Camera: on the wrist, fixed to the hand. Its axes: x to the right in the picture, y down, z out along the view.
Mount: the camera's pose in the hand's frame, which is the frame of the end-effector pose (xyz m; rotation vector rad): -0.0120 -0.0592 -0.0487 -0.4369 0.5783 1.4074
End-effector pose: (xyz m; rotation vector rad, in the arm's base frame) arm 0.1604 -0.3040 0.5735 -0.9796 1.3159 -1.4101
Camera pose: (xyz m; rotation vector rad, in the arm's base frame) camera 0.1097 -0.2816 0.6278 0.2835 2.1146 -0.2581
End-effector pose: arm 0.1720 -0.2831 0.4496 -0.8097 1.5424 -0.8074
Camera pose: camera 0.1284 -0.3011 0.5112 0.3836 2.2900 0.4084
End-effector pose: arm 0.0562 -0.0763 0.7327 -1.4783 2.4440 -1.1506
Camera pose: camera 0.0865 -0.0549 0.8009 -0.7817 -2.8835 0.6478
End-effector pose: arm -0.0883 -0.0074 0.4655 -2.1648 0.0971 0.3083
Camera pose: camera -0.0800 -0.0136 0.5424 -2.1648 2.0526 0.4762
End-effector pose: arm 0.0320 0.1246 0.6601 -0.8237 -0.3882 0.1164
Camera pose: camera 0.0366 0.0478 0.6702 -1.3841 0.8038 1.0970
